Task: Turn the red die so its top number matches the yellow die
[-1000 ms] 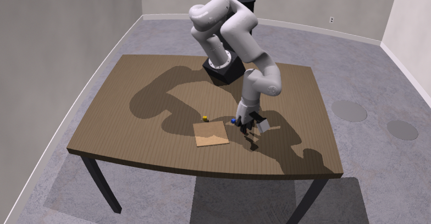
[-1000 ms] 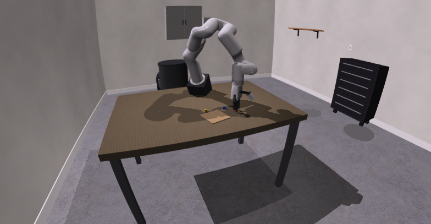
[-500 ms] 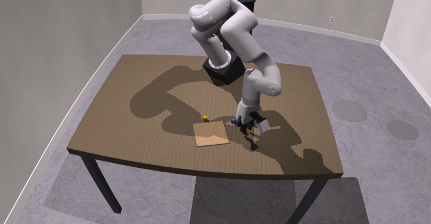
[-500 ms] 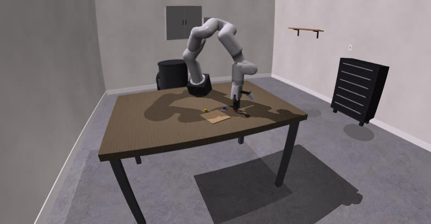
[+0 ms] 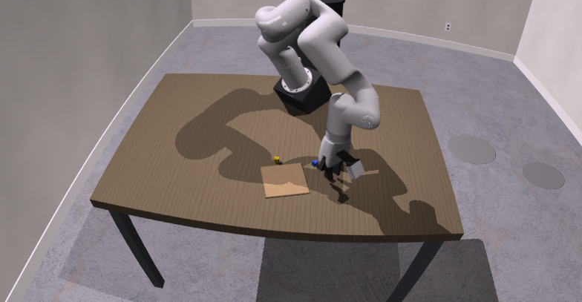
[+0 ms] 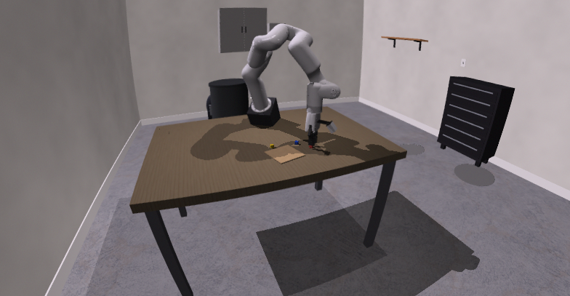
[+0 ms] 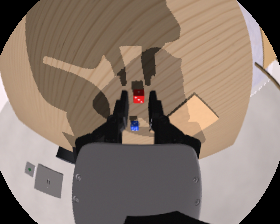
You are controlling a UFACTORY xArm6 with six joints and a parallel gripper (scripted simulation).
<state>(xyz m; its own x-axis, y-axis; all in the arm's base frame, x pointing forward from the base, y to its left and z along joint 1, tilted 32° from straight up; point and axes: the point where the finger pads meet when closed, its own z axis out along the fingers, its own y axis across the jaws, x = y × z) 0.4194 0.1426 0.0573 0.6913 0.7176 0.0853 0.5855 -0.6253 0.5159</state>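
The red die is 30 mm below my hand and 10 mm behind it. Also, from my hand: tan mat: 160 mm to the right, 40 mm below; yellow die: 180 mm to the right, 90 mm behind, 30 mm below; blue die: 70 mm behind, 50 mm to the right, 30 mm below.
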